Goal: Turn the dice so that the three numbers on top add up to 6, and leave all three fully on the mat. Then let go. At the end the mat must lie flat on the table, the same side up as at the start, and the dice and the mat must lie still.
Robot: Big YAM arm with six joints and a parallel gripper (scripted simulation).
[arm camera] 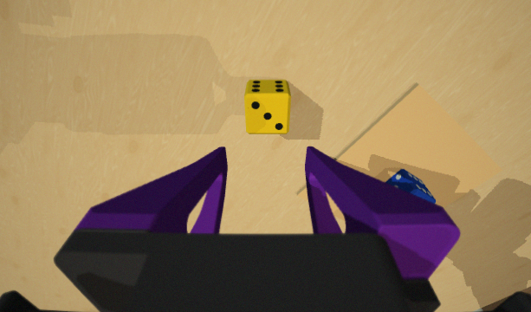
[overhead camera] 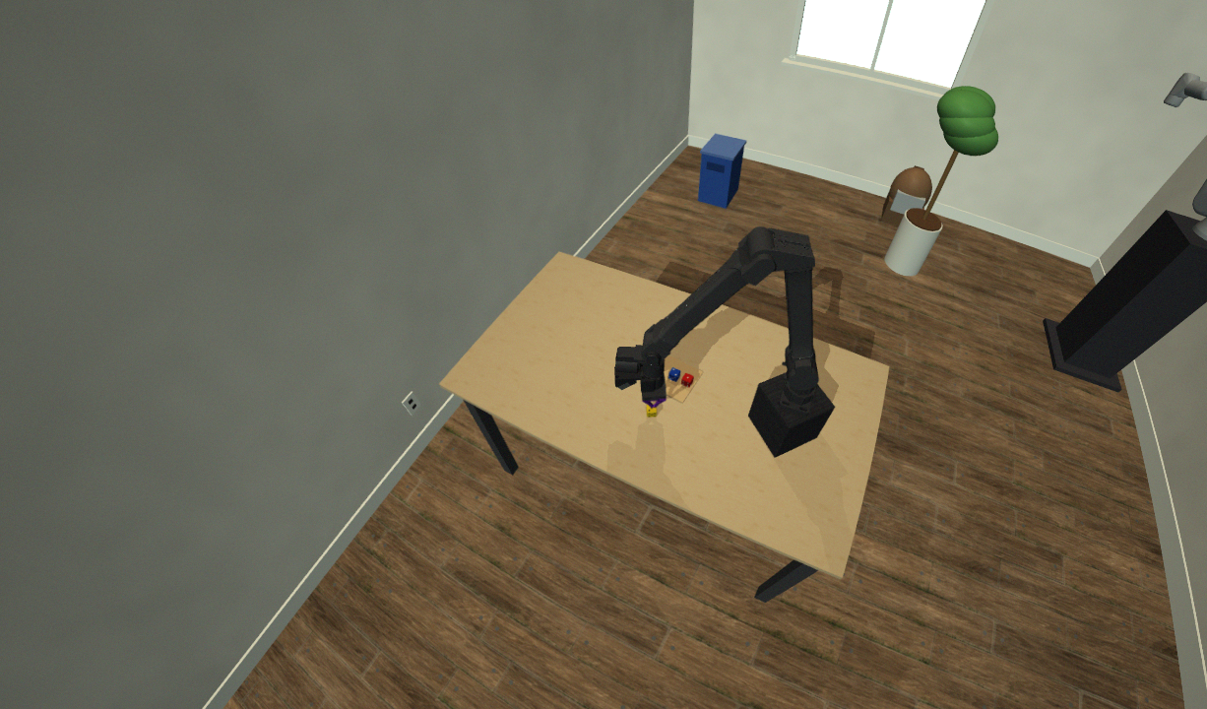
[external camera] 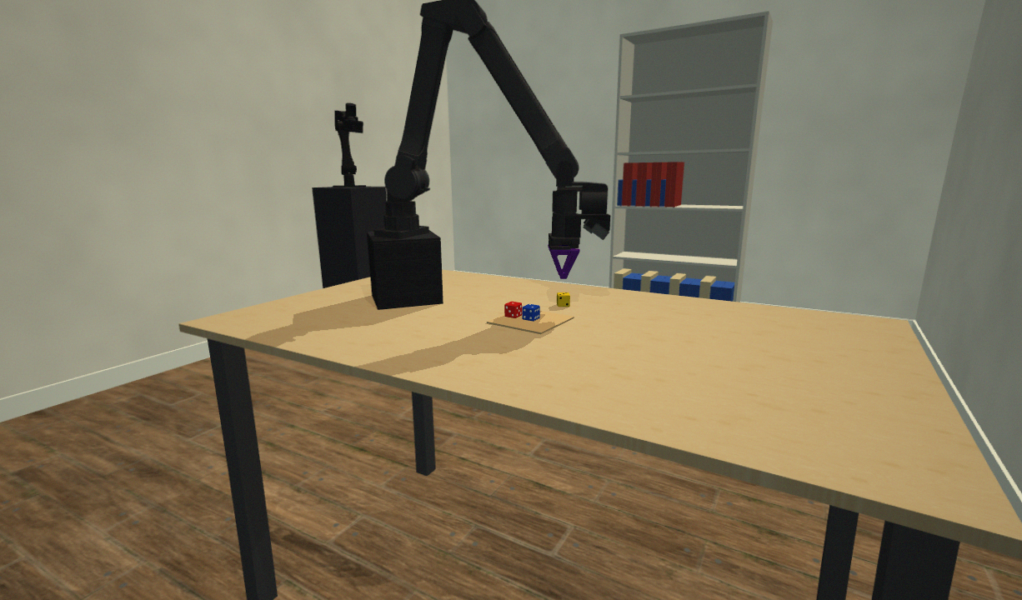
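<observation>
Right now the yellow die is 60 mm below my hand. From my hand the other things lie so: blue die: 10 mm behind, 150 mm to the right, 60 mm below; then red die: 60 mm behind, 150 mm to the right, 60 mm below; then tan mat: 10 mm behind, 150 mm to the right, 80 mm below.
</observation>
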